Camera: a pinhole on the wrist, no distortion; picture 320 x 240 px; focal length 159.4 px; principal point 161.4 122.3 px. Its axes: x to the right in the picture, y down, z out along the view. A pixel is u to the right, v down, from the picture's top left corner.
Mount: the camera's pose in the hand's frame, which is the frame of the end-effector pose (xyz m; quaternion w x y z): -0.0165 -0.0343 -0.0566 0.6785 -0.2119 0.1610 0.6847
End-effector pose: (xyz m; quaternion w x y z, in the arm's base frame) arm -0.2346 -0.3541 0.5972 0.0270 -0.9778 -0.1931 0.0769
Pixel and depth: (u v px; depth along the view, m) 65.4 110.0 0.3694
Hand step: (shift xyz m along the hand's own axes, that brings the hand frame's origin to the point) -0.0169 -0.0374 0.3756
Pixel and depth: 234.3 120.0 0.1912
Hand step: -0.0265 0.1382 0.0632
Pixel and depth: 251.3 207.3 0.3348
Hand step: -0.2166 0.2934 0.1228
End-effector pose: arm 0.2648 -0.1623 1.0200 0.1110 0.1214 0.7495 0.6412
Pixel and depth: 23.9 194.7 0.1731
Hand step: -0.1089 -0.0771 0.1627
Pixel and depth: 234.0 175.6 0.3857
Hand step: -0.1709 0.3093 0.1765
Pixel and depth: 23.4 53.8 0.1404
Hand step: 0.0323 -0.0660 0.1298
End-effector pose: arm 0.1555 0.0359 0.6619 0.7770 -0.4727 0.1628 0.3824
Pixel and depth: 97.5 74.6 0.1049
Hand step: 0.0068 -0.0164 0.0569
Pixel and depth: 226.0 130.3 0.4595
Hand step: -0.0705 0.3588 0.2415
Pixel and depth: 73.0 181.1 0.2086
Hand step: -0.1094 -0.0300 0.1761
